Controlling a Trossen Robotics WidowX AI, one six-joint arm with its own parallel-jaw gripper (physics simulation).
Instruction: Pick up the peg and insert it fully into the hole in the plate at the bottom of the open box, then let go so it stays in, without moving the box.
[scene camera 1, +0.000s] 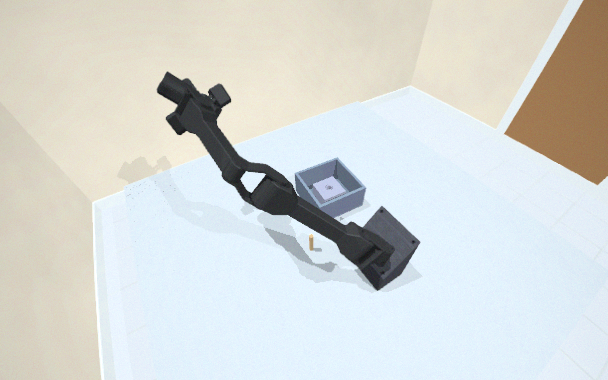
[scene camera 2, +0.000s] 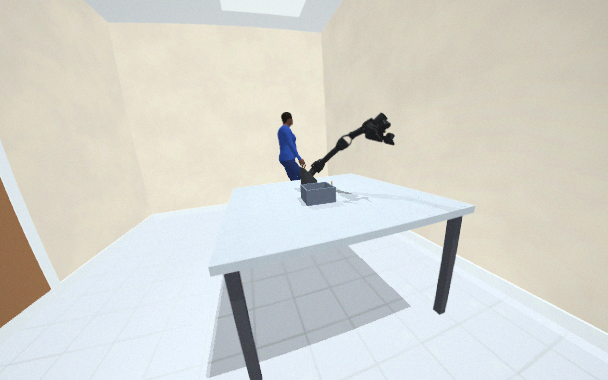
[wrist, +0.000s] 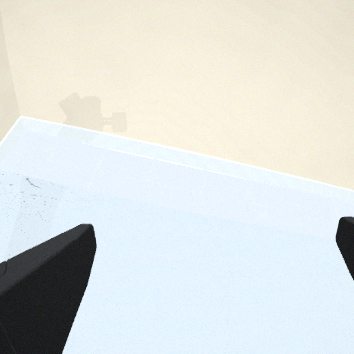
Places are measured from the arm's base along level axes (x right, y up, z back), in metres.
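Pixels of known places: gripper, fingertip midpoint: (scene camera 2: 388, 143) (wrist: 219, 233); arm's base, origin of the base link: (scene camera 1: 379, 250) (scene camera 2: 309, 174).
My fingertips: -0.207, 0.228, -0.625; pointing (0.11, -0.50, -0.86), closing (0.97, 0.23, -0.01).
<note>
Ahead of a thing's pixels: the offset from my fingertips to its middle, as dx, dy, dz. Level surfaces: height alone.
A small orange peg {+0.103, -0.308, +0.448} (scene camera 1: 311, 242) (scene camera 2: 331, 183) stands upright on the table, between the arm's shadow and its base. The open grey-blue box {+0.295, -0.299, +0.312} (scene camera 1: 346, 202) (scene camera 2: 320, 196) stands near the arm's base. On its bottom lies a pale square plate {+0.295, -0.314, +0.312} (scene camera 1: 322, 191) with a small dark hole at its middle; the box walls hide the plate in scene camera 2. My gripper (scene camera 1: 198, 108) (scene camera 2: 384, 132) (wrist: 219, 233) is wide open and empty, high up at the end of the outstretched arm, far from the peg and the box. The peg and the box do not show in the wrist view.
The arm's dark base (scene camera 1: 392, 240) (scene camera 2: 307, 176) stands close to the box and the peg. The arm passes above the table {dy -0.348} (scene camera 1: 225, 310) (scene camera 2: 270, 225) beside the box. A person in blue (scene camera 2: 287, 142) stands behind the table. A beige wall (wrist: 200, 75) rises beyond the table's far side.
</note>
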